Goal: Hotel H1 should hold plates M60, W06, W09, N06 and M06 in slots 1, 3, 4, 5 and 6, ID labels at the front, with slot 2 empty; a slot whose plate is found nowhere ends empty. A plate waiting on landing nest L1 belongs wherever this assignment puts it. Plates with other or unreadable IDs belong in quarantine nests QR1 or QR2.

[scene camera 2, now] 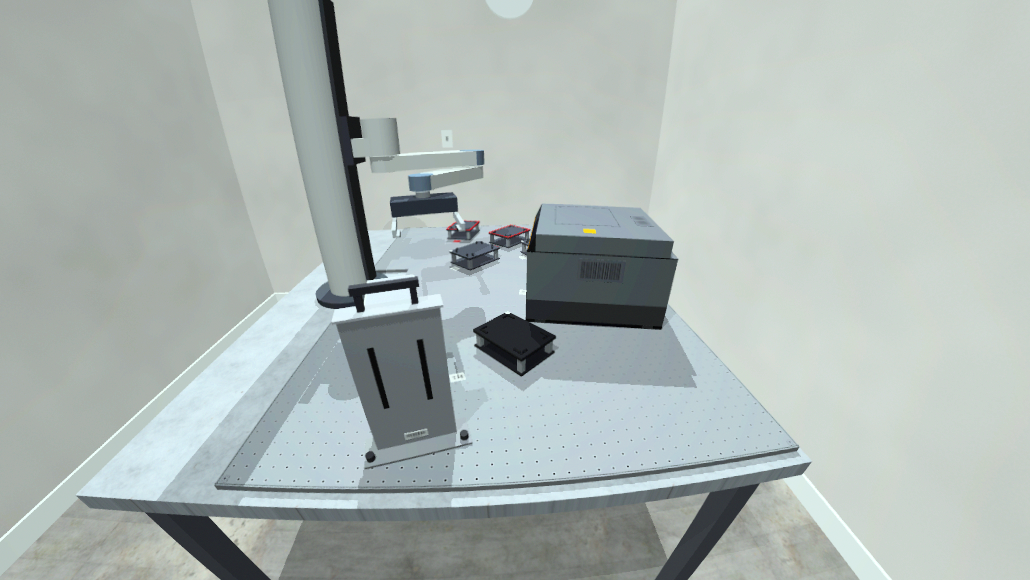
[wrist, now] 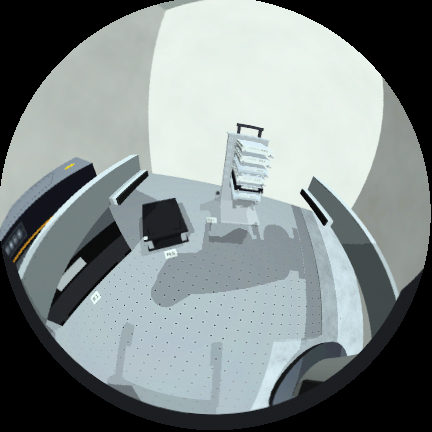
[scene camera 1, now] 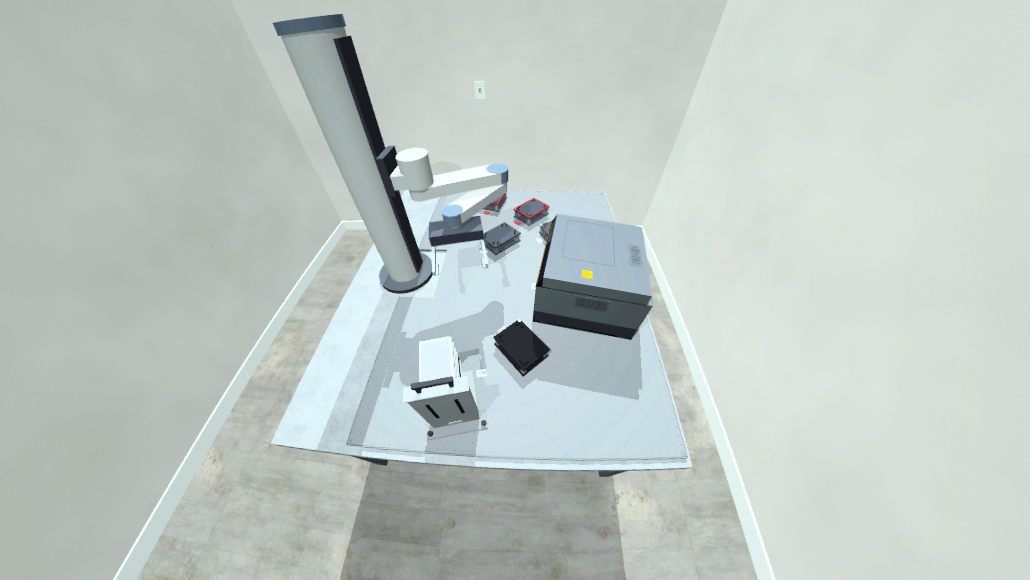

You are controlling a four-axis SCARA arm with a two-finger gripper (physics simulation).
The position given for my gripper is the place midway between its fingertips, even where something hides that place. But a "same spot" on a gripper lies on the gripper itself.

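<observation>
My gripper is visible to me in the wrist view, in scene camera 2 and in scene camera 1 (pixel 460 269). On my gripper (wrist: pixel 45 261) and (scene camera 2: pixel 455 217) are the same spot. There is a black nest too, and on the black nest (scene camera 2: pixel 507 333) and (scene camera 1: pixel 516 343) are the same spot.
</observation>
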